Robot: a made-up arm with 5 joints.
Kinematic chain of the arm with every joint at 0, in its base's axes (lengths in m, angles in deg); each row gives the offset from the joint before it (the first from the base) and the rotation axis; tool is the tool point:
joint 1: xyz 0 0 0.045 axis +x
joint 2: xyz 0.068 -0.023 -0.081 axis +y
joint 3: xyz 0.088 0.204 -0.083 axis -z
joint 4: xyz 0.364 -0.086 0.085 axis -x
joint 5: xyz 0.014 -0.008 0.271 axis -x
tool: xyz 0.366 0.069 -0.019
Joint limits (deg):
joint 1: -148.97..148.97
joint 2: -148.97..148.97
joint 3: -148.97..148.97
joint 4: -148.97..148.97
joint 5: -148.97..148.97
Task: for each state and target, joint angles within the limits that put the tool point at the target. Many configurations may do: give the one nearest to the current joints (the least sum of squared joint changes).
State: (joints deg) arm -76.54 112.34 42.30 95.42 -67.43
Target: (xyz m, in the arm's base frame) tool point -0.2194 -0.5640 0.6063
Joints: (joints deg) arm -114.70 108.60 53.39 94.72 -68.42
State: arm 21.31 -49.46 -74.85 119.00 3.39
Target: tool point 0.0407 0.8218 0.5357
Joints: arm 49.02 -18.71 -96.23 123.10 -12.75
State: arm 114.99 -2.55 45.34 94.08 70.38
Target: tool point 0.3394 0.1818 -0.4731
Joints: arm 105.69 -8.21 84.27 89.96 71.93
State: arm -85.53 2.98 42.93 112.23 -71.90
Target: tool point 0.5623 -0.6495 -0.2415
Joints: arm -49.97 35.68 43.06 121.66 -69.42
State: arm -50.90 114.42 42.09 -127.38 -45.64
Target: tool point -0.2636 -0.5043 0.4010
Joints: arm -46.98 129.89 56.75 -147.20 -44.62
